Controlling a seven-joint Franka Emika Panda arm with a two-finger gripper.
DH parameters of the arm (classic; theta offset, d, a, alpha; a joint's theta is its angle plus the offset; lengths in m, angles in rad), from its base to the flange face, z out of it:
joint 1: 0 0.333 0 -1.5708
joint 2: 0 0 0 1.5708
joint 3: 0 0.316 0.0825 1.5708
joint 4: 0 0 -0.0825 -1.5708
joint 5: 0 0.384 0 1.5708
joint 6: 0 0 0.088 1.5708
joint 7: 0 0.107 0 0
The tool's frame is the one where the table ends.
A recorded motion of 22 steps. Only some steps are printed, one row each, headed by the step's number.
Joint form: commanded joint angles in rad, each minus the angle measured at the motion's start. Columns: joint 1, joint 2, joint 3, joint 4, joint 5, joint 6, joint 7.
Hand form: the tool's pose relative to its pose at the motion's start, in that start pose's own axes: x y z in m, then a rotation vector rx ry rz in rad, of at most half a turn. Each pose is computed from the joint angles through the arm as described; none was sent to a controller.
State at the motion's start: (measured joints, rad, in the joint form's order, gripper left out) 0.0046 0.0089 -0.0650 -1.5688 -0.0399 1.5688 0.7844
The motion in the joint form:
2: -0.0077 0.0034 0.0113 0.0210 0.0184 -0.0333 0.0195
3: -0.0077 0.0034 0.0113 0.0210 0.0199 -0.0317 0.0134
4: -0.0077 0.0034 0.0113 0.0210 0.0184 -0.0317 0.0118
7: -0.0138 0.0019 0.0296 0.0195 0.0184 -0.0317 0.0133
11: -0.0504 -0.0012 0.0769 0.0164 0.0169 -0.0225 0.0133
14: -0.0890 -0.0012 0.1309 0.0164 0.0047 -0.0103 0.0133
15: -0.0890 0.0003 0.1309 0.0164 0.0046 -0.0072 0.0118
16: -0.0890 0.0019 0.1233 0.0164 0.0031 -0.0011 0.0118
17: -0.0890 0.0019 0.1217 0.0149 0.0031 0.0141 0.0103
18: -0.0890 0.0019 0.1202 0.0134 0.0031 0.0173 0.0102
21: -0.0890 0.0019 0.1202 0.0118 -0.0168 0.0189 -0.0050
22: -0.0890 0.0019 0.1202 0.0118 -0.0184 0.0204 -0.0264
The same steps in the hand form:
2: -0.0041 -0.0011 -0.0052 0.0017 -0.0240 0.0161
3: -0.0041 -0.0014 -0.0053 0.0039 -0.0239 0.0100
4: -0.0040 -0.0012 -0.0053 0.0029 -0.0228 0.0084
7: -0.0091 -0.0056 -0.0057 0.0032 -0.0226 -0.0023
11: -0.0131 -0.0095 -0.0070 0.0092 -0.0152 -0.0129
14: -0.0174 -0.0153 -0.0084 0.0102 0.0023 -0.0279
15: -0.0168 -0.0159 -0.0078 0.0114 0.0034 -0.0295
16: -0.0129 -0.0137 -0.0073 0.0134 0.0073 -0.0219
17: -0.0112 -0.0143 -0.0080 0.0232 0.0168 -0.0219
18: -0.0104 -0.0140 -0.0075 0.0244 0.0180 -0.0205
21: -0.0088 -0.0126 -0.0069 0.0104 0.0324 -0.0358
22: -0.0085 -0.0126 -0.0071 0.0100 0.0347 -0.0572

